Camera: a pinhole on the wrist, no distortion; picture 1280 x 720 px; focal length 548.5 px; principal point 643.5 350.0 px. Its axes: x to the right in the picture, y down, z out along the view. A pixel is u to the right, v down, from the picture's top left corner.
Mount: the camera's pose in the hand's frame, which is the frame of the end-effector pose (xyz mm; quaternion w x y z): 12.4 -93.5 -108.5 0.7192 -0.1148 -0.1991 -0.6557
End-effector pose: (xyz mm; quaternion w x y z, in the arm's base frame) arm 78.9 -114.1 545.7 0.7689 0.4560 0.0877 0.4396
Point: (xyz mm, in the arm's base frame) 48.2 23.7 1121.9
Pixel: 254.4 692.0
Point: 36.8 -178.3 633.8
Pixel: 453.1 292.4
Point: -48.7 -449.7 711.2
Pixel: 550.0 60.7
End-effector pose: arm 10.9 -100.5 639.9 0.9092 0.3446 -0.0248 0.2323
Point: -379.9 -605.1 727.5
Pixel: outside the picture
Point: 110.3 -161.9 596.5
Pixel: 1044.9 636.2
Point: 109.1 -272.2 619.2
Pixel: 1197.2 395.6
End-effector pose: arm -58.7 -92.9 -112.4 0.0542 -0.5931 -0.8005 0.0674
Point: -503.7 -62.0 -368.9
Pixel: outside the picture
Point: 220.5 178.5 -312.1
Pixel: 226.2 680.5
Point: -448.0 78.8 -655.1
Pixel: 1093.3 668.4
